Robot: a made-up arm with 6 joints.
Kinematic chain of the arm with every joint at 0, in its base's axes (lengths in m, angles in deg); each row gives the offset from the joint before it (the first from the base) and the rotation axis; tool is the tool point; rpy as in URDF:
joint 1: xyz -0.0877 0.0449 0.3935 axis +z
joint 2: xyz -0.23 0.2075 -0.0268 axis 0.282 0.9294 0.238
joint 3: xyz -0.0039 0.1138 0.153 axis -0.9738 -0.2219 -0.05
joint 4: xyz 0 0.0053 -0.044 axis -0.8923 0.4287 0.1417
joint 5: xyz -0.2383 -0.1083 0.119 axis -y
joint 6: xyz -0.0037 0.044 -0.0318 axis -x
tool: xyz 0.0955 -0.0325 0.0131 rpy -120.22 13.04 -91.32
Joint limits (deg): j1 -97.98..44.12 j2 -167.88..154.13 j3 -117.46..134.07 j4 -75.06..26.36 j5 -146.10..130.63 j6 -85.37..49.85
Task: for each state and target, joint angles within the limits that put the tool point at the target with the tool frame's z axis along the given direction. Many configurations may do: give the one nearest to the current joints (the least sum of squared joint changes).
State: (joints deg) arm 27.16 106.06 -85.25 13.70 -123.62 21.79
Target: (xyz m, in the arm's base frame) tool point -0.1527 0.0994 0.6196 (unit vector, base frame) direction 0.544 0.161 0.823
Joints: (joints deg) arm 34.22 112.52 -75.54 -15.06 -121.66 -1.64
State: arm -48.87 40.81 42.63 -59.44 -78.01 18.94
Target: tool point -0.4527 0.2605 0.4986 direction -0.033 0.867 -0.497
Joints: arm 0.65 54.23 16.16 -65.46 -52.10 -2.05
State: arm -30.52 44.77 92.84 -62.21 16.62 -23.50
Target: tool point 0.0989 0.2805 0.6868 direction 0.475 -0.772 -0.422
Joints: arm -81.66 49.81 76.42 -19.48 23.51 9.13
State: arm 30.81 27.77 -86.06 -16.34 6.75 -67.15
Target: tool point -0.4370 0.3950 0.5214 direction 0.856 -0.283 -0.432
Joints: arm -6.90 19.62 -106.68 -36.87 21.32 -54.80
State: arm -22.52 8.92 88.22 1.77 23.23 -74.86
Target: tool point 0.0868 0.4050 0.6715 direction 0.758 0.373 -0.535
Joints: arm -53.86 53.23 76.14 16.84 52.26 -62.85
